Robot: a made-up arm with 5 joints.
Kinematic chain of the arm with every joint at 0, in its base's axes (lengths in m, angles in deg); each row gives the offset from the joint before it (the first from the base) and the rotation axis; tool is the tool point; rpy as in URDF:
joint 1: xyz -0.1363 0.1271 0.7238 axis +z
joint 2: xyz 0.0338 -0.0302 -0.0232 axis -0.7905 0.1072 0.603
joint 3: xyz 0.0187 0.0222 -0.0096 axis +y
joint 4: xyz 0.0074 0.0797 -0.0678 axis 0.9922 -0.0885 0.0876
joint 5: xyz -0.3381 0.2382 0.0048 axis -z
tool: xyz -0.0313 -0.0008 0.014 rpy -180 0 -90
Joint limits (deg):
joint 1: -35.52..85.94
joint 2: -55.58..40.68
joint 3: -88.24..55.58
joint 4: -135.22..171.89
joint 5: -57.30..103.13
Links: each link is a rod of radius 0.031 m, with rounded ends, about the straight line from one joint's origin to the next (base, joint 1, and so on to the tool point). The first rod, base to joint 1, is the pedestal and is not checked.
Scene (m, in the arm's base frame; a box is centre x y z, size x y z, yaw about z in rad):
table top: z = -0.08
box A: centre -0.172 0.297 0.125 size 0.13 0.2 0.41 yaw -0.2
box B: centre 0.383 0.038 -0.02 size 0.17 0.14 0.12 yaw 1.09
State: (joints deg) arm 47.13 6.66 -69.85 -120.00 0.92
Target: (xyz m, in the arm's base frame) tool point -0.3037 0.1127 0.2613
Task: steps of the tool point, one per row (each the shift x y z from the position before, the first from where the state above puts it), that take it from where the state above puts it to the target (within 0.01 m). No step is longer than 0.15 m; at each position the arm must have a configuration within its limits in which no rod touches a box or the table.
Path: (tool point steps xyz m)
1: -0.0143 -0.1196 -0.0208
2: 0.0579 -0.1078 0.0281
3: 0.1040 -0.0572 0.0768
4: -0.0604 -0.0641 -0.0076
5: -0.0742 -0.0498 0.0003
6: -0.0837 -0.0325 0.0086
7: -0.0949 0.0609 -0.0385
8: -0.0767 0.0878 -0.0207
9: -0.0497 0.1069 -0.0026

